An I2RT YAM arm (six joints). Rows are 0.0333 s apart.
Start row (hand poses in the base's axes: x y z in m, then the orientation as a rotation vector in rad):
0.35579, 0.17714, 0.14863, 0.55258, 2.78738, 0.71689
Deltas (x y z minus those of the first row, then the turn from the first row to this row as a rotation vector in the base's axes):
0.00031, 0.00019, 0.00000, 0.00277, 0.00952, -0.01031
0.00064, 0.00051, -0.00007, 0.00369, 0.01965, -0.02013
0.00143, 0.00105, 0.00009, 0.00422, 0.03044, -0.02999
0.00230, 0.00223, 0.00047, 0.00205, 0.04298, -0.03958
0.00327, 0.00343, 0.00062, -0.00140, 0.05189, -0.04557
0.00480, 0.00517, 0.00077, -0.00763, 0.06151, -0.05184
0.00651, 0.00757, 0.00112, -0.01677, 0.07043, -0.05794
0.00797, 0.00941, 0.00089, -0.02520, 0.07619, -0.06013
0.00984, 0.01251, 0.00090, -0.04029, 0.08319, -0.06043
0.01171, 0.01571, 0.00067, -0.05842, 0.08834, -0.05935
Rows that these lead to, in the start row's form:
0.35610, 0.17733, 0.14863, 0.57194, 2.79063, 0.71796
0.35643, 0.17765, 0.14856, 0.59066, 2.79494, 0.71640
0.35722, 0.17819, 0.14872, 0.60976, 2.79982, 0.71418
0.35809, 0.17937, 0.14910, 0.62897, 2.80687, 0.70791
0.35906, 0.18057, 0.14925, 0.64118, 2.81262, 0.70082
0.36059, 0.18231, 0.14940, 0.65364, 2.81937, 0.68953
0.36230, 0.18471, 0.14975, 0.66493, 2.82607, 0.67404
0.36376, 0.18655, 0.14952, 0.66936, 2.83174, 0.66070
0.36563, 0.18965, 0.14953, 0.67054, 2.84066, 0.63786
0.36750, 0.19285, 0.14930, 0.66820, 2.84900, 0.61101

